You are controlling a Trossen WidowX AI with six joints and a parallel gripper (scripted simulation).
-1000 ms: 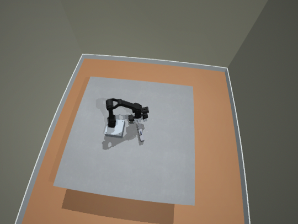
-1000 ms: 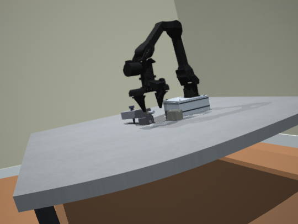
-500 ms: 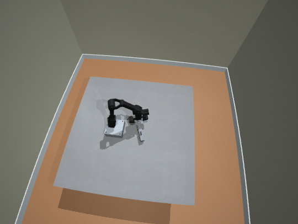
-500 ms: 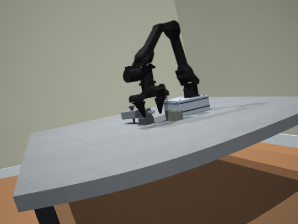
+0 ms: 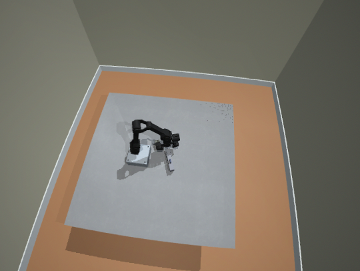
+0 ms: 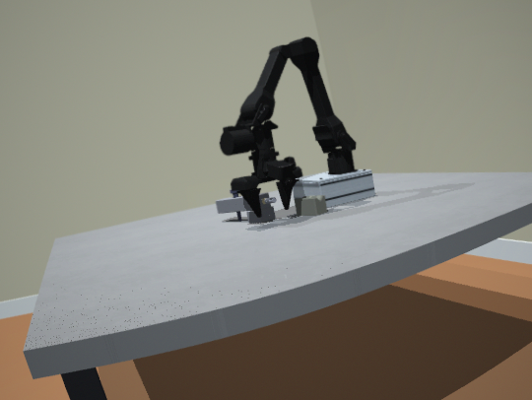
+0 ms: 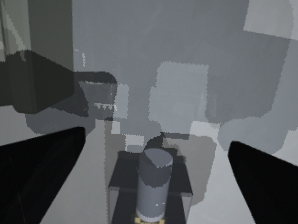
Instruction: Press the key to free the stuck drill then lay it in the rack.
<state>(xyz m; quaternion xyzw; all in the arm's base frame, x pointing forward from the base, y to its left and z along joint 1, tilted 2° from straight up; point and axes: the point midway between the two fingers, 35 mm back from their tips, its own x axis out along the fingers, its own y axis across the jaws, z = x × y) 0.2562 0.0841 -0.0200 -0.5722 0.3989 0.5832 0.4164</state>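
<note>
Now: gripper tip 20 mm short of the drill, 50 mm to the left of it and 30 mm below it. From my gripper tip the other things lie so: dark blue key (50 mm ahead, 130 mm to the right, 30 mm above); then rack (90 mm behind, 20 mm to the left).
</note>
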